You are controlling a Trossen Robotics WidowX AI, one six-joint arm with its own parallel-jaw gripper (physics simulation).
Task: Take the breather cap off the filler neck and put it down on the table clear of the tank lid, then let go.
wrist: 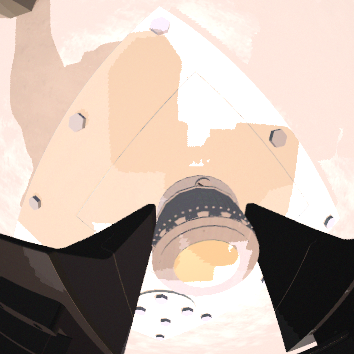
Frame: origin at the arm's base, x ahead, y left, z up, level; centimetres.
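Seen in the pictures: gripper, between the fingertips: [201, 211].
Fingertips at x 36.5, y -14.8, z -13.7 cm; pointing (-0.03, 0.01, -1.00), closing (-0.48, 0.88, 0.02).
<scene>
A point is followed by its place in that frame.
The breather cap [204, 235] @(x 36.1, y -15.3, z -10.7 cm) is a round cap with a dark, perforated band and a pale top with a yellow and white middle. It stands on the filler neck, low in the centre of the wrist view. A pale collar with a small loop shows at its far edge; the cap hides most of the neck. The tank lid [137, 110] @(x 33.5, y -20.3, z -15.1 cm) is a large, pale, pointed plate under it. My gripper [201, 211] @(x 36.5, y -14.8, z -13.7 cm) is shut on the breather cap, with one black finger against each side of it.
Hex bolts [77, 122] @(x 35.5, y -23.3, z -14.7 cm) [278, 137] @(x 30.8, y -12.6, z -14.7 cm) [160, 25] @(x 28.5, y -21.5, z -14.7 cm) stand up along the lid's edge. A round patch with several small screws [165, 321] @(x 49.2, y -10.7, z -14.5 cm) lies near the bottom. The pale table [300, 45] @(x 22.8, y -13.1, z -16.6 cm) shows beyond the lid. Part of a brown object [17, 7] @(x 28.9, y -35.6, z -15.3 cm) shows at the top left corner.
</scene>
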